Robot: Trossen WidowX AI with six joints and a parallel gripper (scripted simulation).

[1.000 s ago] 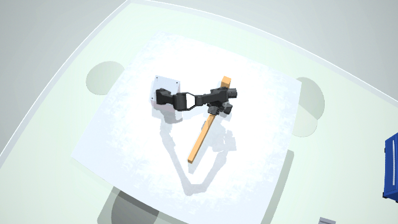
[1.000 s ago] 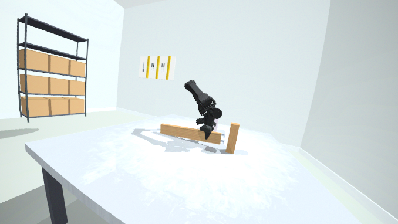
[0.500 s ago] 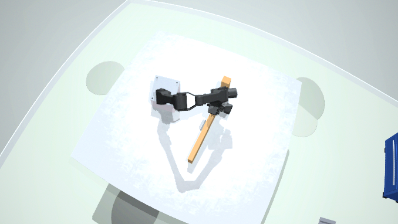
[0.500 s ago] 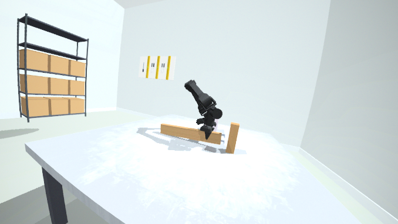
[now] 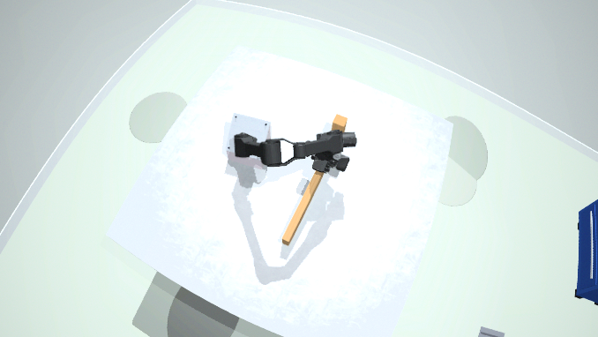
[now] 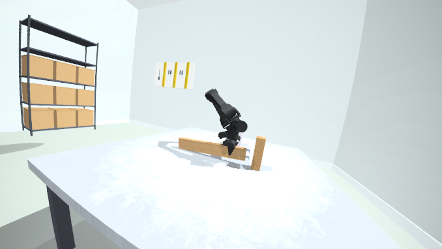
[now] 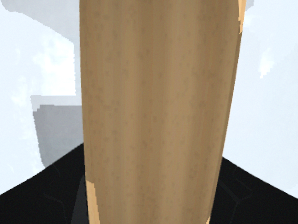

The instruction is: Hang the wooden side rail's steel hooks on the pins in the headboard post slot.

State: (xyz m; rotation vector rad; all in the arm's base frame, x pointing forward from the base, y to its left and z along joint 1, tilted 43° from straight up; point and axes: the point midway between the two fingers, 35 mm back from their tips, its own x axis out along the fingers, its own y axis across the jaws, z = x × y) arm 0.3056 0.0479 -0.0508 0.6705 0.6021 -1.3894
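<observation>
My gripper tip is now 150 mm to the right of the wooden headboard post and 40 mm below it.
</observation>
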